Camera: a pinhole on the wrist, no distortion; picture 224 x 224 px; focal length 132.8 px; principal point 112.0 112.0 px. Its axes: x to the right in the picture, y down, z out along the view. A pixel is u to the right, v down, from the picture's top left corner.
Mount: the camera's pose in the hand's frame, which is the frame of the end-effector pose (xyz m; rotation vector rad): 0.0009 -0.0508 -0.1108 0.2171 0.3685 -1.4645
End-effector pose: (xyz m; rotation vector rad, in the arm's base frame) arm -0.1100 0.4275 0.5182 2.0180 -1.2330 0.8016
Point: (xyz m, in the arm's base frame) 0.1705 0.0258 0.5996
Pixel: 85 213
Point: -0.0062 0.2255 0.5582
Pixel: 47 196
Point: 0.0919 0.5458 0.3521
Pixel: 194 18
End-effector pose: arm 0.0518 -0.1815 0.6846 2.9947 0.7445 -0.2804
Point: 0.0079 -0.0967 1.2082
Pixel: behind the camera
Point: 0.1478 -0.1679 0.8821
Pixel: behind the camera
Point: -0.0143 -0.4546 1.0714
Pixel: behind the camera
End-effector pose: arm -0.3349 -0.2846 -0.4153 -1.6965 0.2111 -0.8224
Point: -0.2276 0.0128 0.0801
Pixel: 186 122
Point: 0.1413 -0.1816 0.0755
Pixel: 144 209
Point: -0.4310 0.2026 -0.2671
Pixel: 131 15
